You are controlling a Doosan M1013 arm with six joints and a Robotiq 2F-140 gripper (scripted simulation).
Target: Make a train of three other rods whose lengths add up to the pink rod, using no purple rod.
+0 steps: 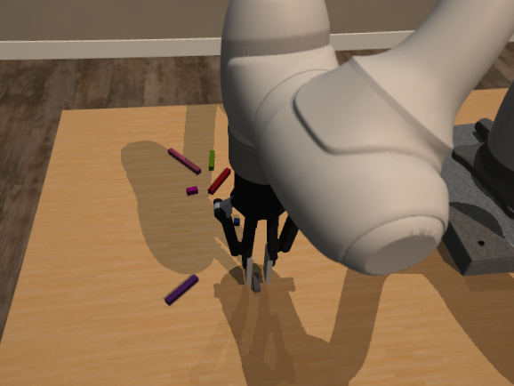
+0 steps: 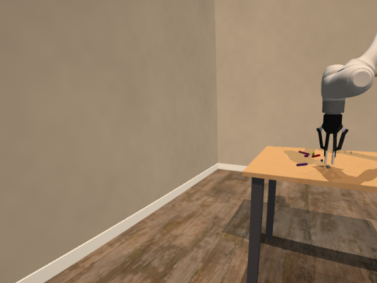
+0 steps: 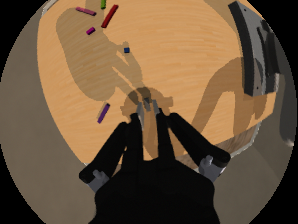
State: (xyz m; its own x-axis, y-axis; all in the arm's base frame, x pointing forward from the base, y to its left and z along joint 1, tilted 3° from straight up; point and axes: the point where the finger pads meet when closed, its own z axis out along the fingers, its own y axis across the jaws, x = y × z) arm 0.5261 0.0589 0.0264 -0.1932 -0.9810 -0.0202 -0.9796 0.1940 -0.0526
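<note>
My gripper is now 5 cm above the grey rod. From my hand the other things lie so: magenta rod: 5 cm ahead, 23 cm to the right, 5 cm below; then purple rod: 11 cm ahead, 2 cm to the right, 5 cm below; then blue rod: 13 cm to the right, 5 cm below.
</note>
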